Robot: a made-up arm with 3 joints.
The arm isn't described. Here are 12 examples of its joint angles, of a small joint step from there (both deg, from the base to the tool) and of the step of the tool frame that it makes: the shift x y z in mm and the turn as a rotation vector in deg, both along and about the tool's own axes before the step.
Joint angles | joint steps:
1: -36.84 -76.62 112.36 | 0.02 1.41 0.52
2: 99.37 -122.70 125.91 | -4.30 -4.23 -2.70
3: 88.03 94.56 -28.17 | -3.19 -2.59 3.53
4: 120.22 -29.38 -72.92 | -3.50 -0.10 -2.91
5: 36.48 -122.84 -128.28 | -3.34 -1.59 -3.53
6: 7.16 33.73 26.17 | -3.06 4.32 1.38
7: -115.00 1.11 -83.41 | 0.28 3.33 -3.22
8: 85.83 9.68 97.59 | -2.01 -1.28 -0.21
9: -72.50 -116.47 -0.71 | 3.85 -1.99 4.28
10: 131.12 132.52 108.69 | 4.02 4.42 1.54
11: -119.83 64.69 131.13 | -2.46 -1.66 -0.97
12: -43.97 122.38 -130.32 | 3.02 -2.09 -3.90
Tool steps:
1: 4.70 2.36 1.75 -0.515 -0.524 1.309
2: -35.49 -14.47 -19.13 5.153 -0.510 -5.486
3: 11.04 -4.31 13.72 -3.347 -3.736 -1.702
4: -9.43 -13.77 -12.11 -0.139 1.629 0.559
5: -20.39 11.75 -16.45 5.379 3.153 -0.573
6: 15.97 8.74 -14.45 -3.859 4.664 0.351
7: 0.83 -3.53 -5.22 3.499 0.303 -3.317
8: -2.42 7.55 6.30 -1.775 0.480 -1.228
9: 10.50 -4.85 3.29 -6.054 -1.904 -3.466
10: -3.01 18.28 23.98 -4.369 -4.166 3.215
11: 8.46 3.75 -0.17 -0.114 2.757 0.179
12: -19.45 -7.96 -5.89 2.328 3.314 -0.189
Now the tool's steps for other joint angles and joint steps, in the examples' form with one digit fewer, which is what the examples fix.
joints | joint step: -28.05 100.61 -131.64 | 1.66 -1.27 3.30
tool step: -12.0 -2.9 2.1 -3.59 2.07 -0.08
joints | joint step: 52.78 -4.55 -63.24 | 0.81 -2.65 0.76
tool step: -0.7 7.7 5.6 0.05 -1.28 2.32
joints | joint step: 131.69 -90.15 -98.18 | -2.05 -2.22 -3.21
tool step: -13.6 4.9 -8.6 3.25 2.40 1.84
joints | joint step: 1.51 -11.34 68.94 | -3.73 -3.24 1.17
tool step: -13.6 14.7 8.6 -4.81 -1.92 -2.74
